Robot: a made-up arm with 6 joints.
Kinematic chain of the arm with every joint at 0, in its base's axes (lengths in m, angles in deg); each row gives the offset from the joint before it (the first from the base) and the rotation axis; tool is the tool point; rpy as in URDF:
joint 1: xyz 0 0 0.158 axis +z
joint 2: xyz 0 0 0 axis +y
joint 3: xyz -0.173 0 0.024 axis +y
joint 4: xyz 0.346 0 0.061 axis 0.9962 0 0.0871
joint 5: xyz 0 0 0 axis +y
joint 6: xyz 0.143 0 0.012 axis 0.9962 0 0.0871
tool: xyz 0 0 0 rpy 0 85 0
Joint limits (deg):
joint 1: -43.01..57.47
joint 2: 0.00..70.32
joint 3: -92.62..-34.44
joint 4: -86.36..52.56
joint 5: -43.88..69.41
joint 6: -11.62..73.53
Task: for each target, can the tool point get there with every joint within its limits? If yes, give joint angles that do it. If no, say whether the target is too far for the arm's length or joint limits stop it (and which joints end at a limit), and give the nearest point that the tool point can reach.
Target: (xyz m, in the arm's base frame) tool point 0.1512 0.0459 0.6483
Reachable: yes | joints 16.84 26.56 -70.34 -34.18 -0.29 27.37
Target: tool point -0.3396 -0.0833 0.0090
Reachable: no: joint limits stop it (at a limit: joint 1, joint 2, joint 3, joint 5) | nearest point 0.1407 -0.2425 0.0580 | short by 0.508 m
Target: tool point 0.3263 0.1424 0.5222
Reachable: yes | joints 28.63 53.76 -63.90 28.30 -27.66 48.82
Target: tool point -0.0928 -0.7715 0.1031
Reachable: no: too far | nearest point 0.1488 -0.3224 0.1624 | short by 0.513 m
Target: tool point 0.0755 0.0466 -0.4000
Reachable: no: joint limits stop it (at a limit: joint 2, joint 3, joint 5) | nearest point 0.2164 0.1336 0.0345 | short by 0.465 m
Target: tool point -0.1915 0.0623 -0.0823
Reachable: no: joint limits stop it (at a limit: joint 1, joint 2, joint 3, joint 5) | nearest point 0.0901 0.2528 0.0466 | short by 0.364 m
